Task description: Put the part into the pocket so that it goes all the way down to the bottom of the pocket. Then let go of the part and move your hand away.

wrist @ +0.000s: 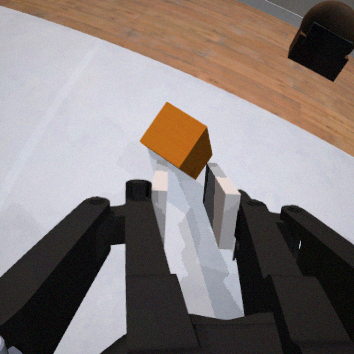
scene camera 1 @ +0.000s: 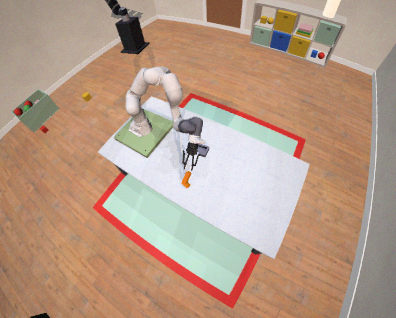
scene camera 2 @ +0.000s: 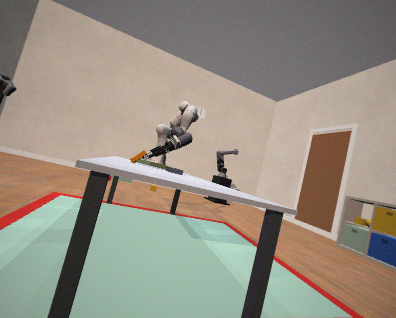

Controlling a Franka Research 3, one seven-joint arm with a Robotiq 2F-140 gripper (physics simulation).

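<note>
The orange L-shaped part (scene camera 1: 187,180) (scene camera 2: 138,156) (wrist: 175,135) is at the table's near side. It looks tilted in scene camera 2; whether it touches the table is unclear. My gripper (scene camera 1: 189,166) (scene camera 2: 147,154) (wrist: 185,181) is open by a narrow gap, with nothing between its pads. The part lies just beyond the fingertips in the wrist view, one end face towards the camera. A dark grey block (scene camera 1: 203,150) (scene camera 2: 174,171), seemingly the pocket's holder, is on the table beside the gripper, partly hidden by it in scene camera 1. Its pocket opening cannot be made out.
The white table (scene camera 1: 240,190) (scene camera 2: 115,168) carries the green base plate (scene camera 1: 151,142) under my arm. A black pedestal (scene camera 1: 131,35) with another arm stands on the floor beyond the table. A dark object (wrist: 320,50) shows at the wrist view's top right.
</note>
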